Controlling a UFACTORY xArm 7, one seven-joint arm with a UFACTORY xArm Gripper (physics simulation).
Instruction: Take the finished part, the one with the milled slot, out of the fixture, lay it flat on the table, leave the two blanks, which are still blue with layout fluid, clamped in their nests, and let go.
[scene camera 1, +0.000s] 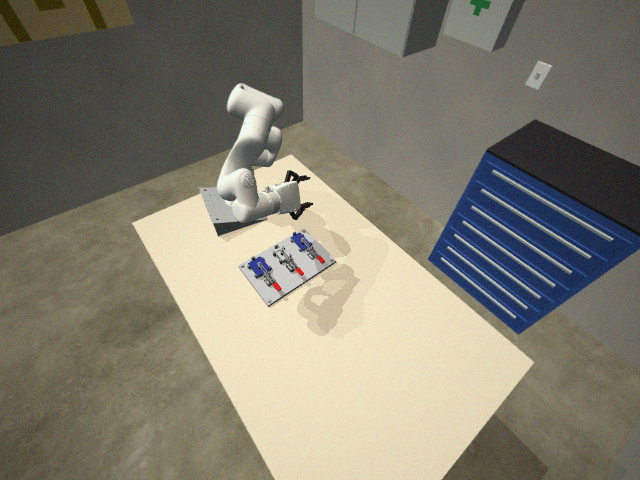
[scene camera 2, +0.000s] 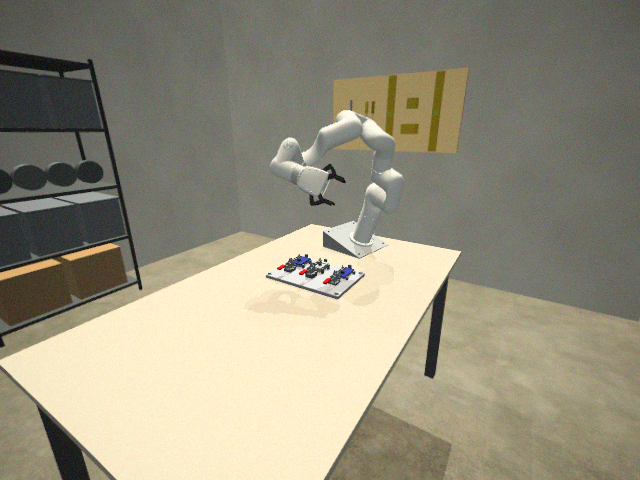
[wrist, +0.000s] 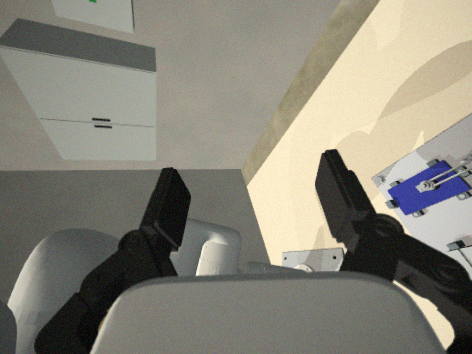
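Seen in the pictures: gripper, fingertip midpoint: (scene camera 1: 309, 190) (scene camera 2: 339, 192) (wrist: 247, 174); arm's base, origin of the base link: (scene camera 2: 360, 239).
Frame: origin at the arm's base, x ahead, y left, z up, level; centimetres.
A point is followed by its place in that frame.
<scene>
The fixture plate (scene camera 1: 261, 289) {x 48.8, y -10.1, z -2.3 cm} (scene camera 2: 305, 284) {x 52.6, y 8.4, z -2.3 cm} (wrist: 425, 230) {x 32.8, y 9.2, z -2.3 cm} lies on the table with three nests in a row. The left blank (scene camera 1: 253, 266) {x 38.5, y -8.7, z -0.2 cm} (scene camera 2: 300, 261) {x 40.7, y -5.3, z -0.2 cm} and the right blank (scene camera 1: 296, 241) {x 35.3, y 13.2, z -0.7 cm} (scene camera 2: 347, 270) {x 34.4, y 15.6, z -0.7 cm} are blue, each under a clamp. The right blank also shows in the wrist view (wrist: 410, 200) {x 33.8, y 14.2, z -0.7 cm}. The middle nest holds a pale metal part (scene camera 1: 280, 254) {x 38.9, y 3.6, z 0.3 cm} (scene camera 2: 322, 264) {x 38.7, y 5.6, z 0.7 cm}, flat under its clamp. Its slot is too small to make out. My gripper (scene camera 1: 310, 191) {x 41.4, y 15.9, z 33.2 cm} (scene camera 2: 338, 192) {x 41.4, y 15.9, z 33.2 cm} (wrist: 247, 174) {x 41.4, y 15.9, z 33.2 cm} is open and empty, high above the table, near the base side and well apart from the fixture.
Red clamp handles (scene camera 1: 299, 271) {x 51.6, y 5.9, z 2.2 cm} (scene camera 2: 302, 272) {x 52.4, y 6.7, z 2.3 cm} lie on the side away from the arm's base plate (scene camera 1: 211, 206) {x 1.5, y -12.7, z 4.4 cm} (scene camera 2: 338, 242) {x 13.4, y -4.7, z 1.2 cm}. The table (scene camera 1: 387, 372) {x 99.5, y 14.1, z -3.8 cm} (scene camera 2: 206, 361) {x 100.7, y 15.7, z -3.8 cm} extends beyond the fixture. A blue drawer cabinet (scene camera 1: 467, 242) and a shelf rack (scene camera 2: 114, 173) stand off the table.
</scene>
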